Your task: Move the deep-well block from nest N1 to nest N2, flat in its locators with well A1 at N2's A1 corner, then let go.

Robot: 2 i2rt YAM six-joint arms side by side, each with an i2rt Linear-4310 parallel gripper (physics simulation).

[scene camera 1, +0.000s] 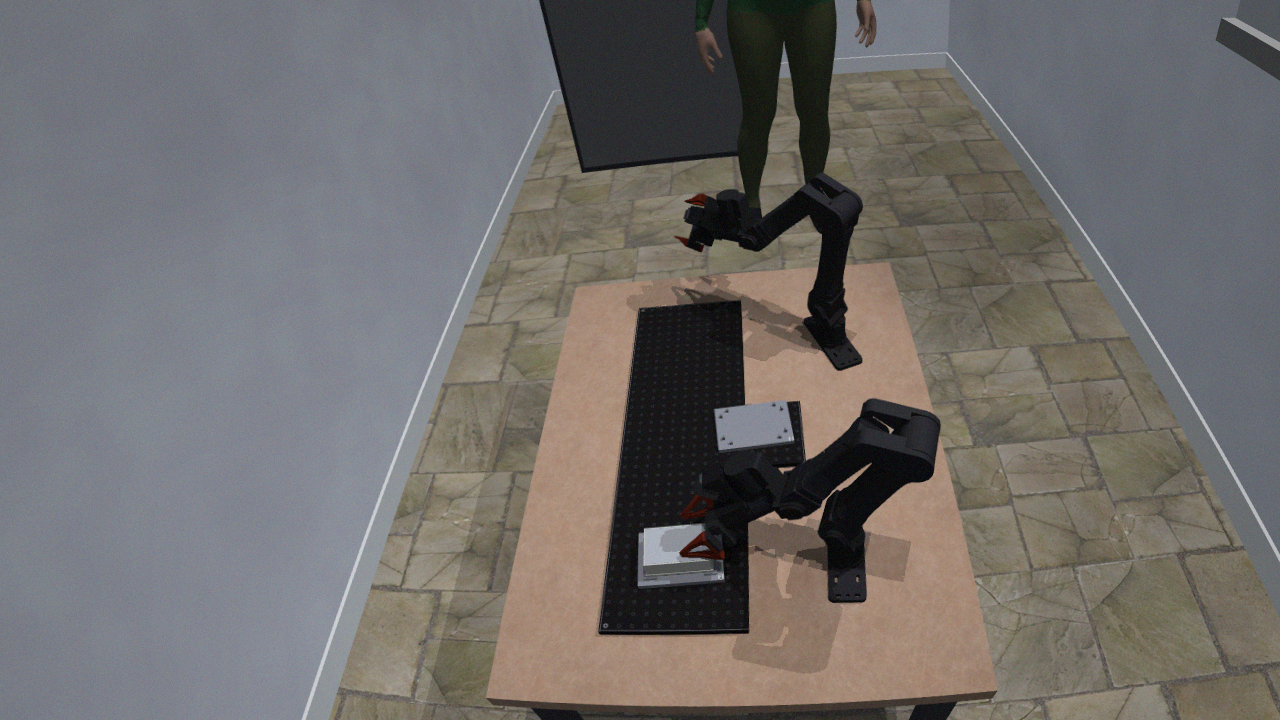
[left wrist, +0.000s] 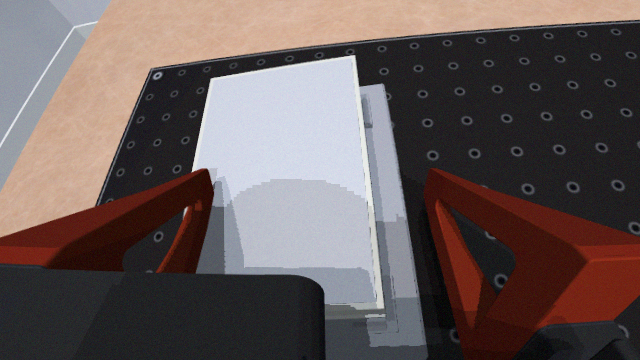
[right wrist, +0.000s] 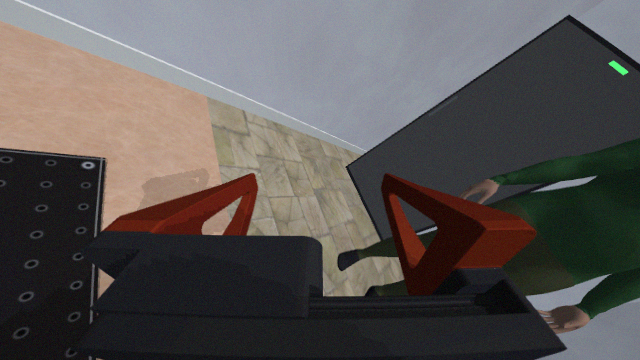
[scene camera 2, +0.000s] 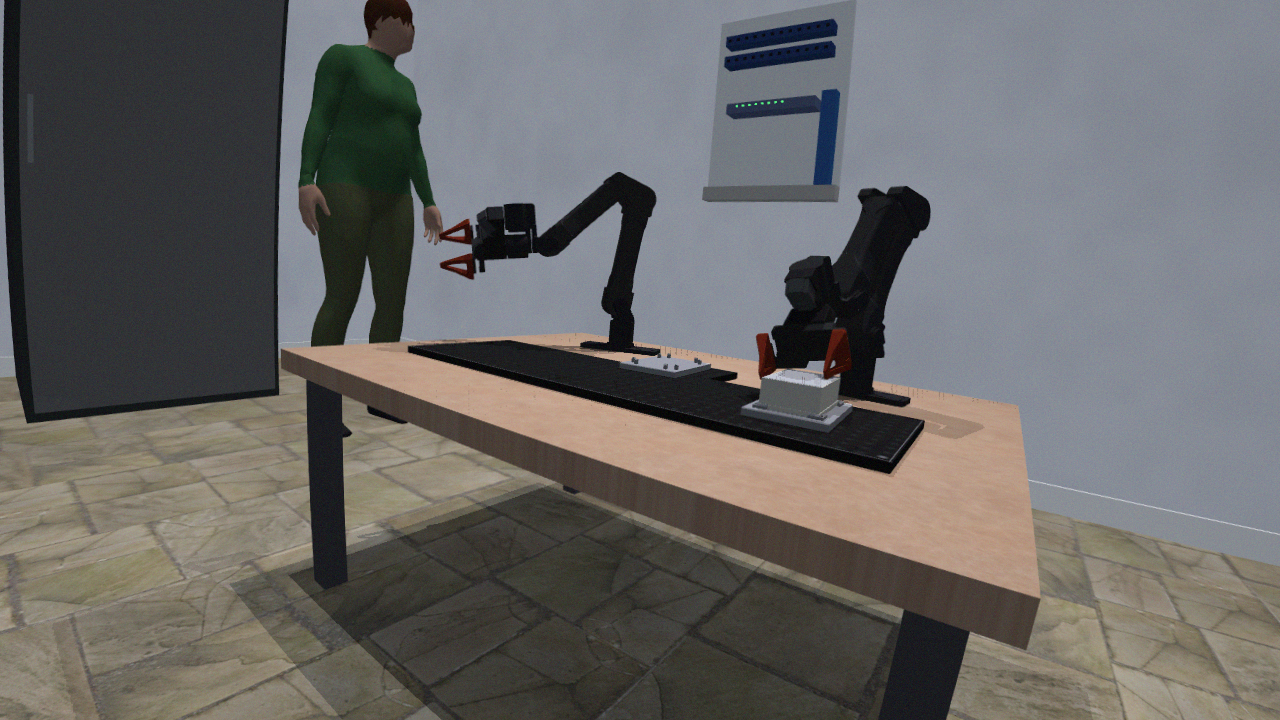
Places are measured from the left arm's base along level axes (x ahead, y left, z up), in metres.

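Pixels of known places: left gripper, fingertip midpoint: (scene camera 1: 681, 535) (left wrist: 318, 180) (scene camera 2: 791, 376); right gripper, fingertip midpoint: (scene camera 1: 680, 219) (right wrist: 319, 180) (scene camera 2: 439, 250); left arm's base, link origin: (scene camera 1: 845, 555) (scene camera 2: 854, 394); right arm's base, link origin: (scene camera 1: 832, 341) (scene camera 2: 620, 350).
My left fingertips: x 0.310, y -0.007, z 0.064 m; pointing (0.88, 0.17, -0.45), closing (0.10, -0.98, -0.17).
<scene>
For each thing: its top centre in the pictures, then the offset to it from my left fingertips. Level surfaces: height alone.
- deep-well block, top centre: (left wrist: 274, 163) (scene camera 2: 803, 377) (scene camera 1: 676, 544) dz +0.003, dx +0.007, dy +0.021 m
- second silver nest, top centre: (scene camera 2: 667, 358) (scene camera 1: 752, 421) dz -0.029, dx -0.123, dy -0.310 m
- black perforated board, surface height: dz -0.051 m
- wooden table, surface height: dz -0.064 m
The deep-well block (scene camera 1: 675, 542) (scene camera 2: 799, 394) (left wrist: 290, 130), pale and box-shaped, sits on a silver nest (scene camera 1: 680, 582) (scene camera 2: 760, 414) (left wrist: 395, 180) near one end of the black board. A second silver nest (scene camera 1: 754, 425) (scene camera 2: 666, 365) with small upright pins holds nothing. Nest labels and well A1 are not readable. My left gripper (scene camera 1: 682, 534) (scene camera 2: 798, 374) (left wrist: 318, 180) is open at the block's top; in the left wrist view one fingertip overlaps the block's left edge, the other is right of the nest. My right gripper (scene camera 1: 682, 220) (scene camera 2: 442, 249) (right wrist: 319, 180) is open and empty, high up.
The black perforated board (scene camera 1: 680, 376) (scene camera 2: 537, 362) (left wrist: 527, 105) lies on the wooden table (scene camera 1: 563, 501) (scene camera 2: 939, 501). The second nest stands on a small black extension beside it, near the left arm. A person (scene camera 1: 780, 89) (scene camera 2: 366, 143) (right wrist: 590, 215) stands beyond the table's far end, by a dark cabinet (scene camera 1: 653, 89) (scene camera 2: 152, 205).
</scene>
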